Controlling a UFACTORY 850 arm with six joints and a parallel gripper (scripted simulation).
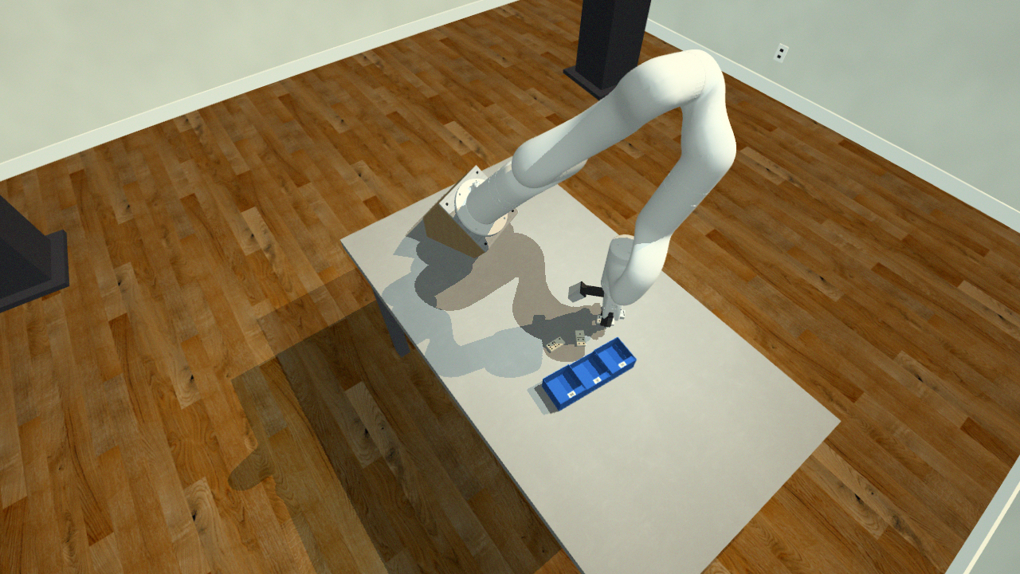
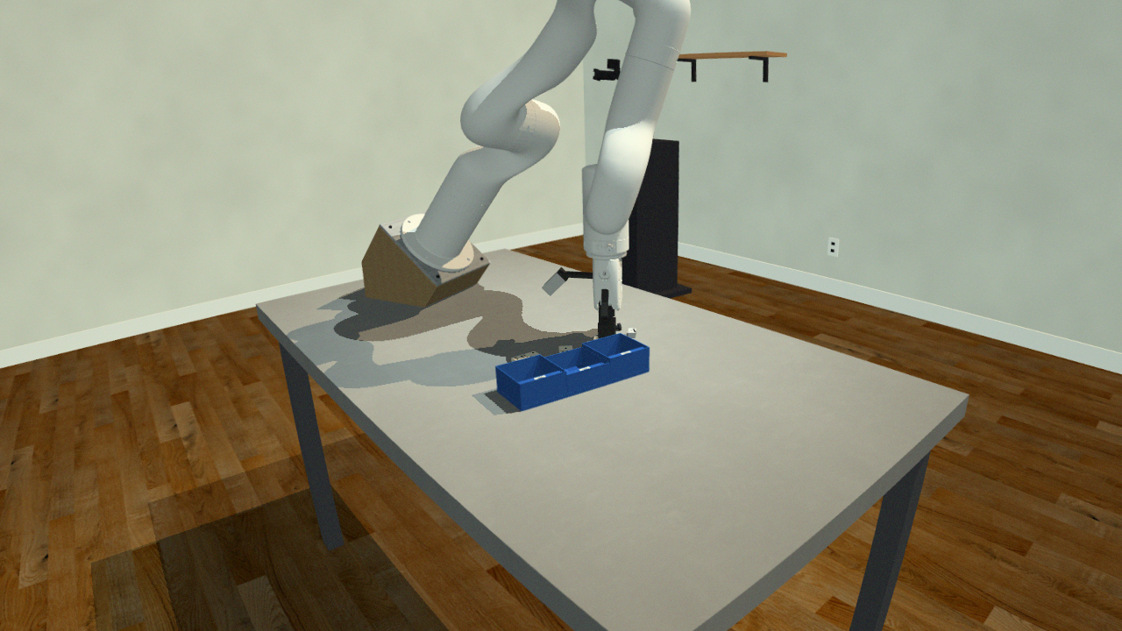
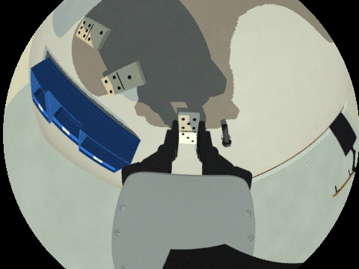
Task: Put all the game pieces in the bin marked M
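Right now my hand is 6 cm to the right of the white part, 1 cm short of it and 1 cm above it. From my hand the other things lie so: blue three-part bin: 15 cm to the right, 12 cm ahead; black bolt: 5 cm to the left, 3 cm behind, 2 cm below; white domino: 2 cm below.
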